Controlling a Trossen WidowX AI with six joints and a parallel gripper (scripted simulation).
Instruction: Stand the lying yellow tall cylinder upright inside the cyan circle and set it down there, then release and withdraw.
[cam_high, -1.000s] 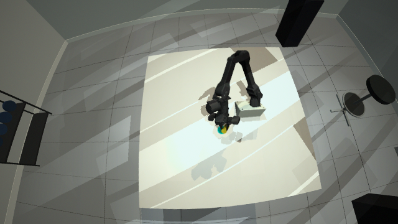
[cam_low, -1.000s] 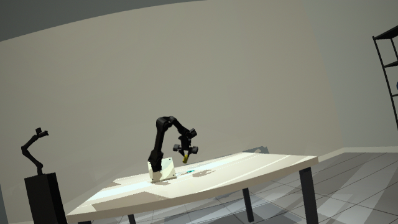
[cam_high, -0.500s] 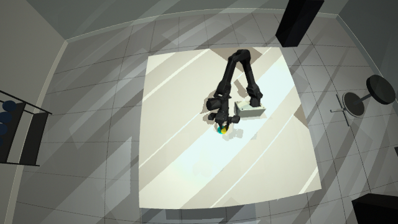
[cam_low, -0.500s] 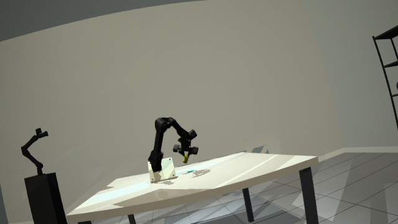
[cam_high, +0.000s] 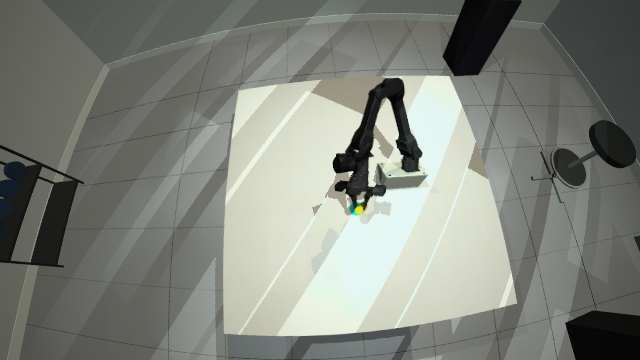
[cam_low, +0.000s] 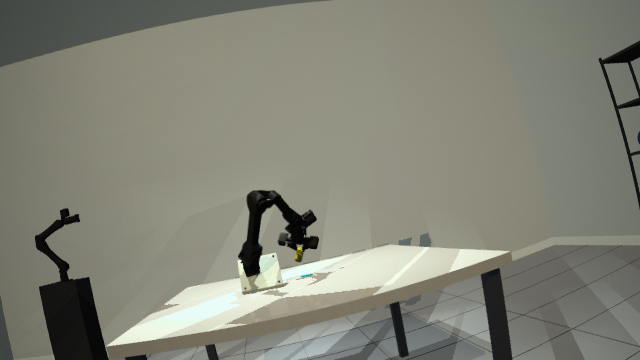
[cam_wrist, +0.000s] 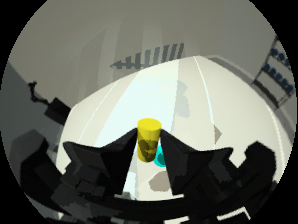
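Right now the yellow tall cylinder is 20 mm below my gripper tip, 10 mm to the right of it and 10 mm behind it. Also, from my gripper tip: cyan circle (120 mm below, 40 mm to the right).
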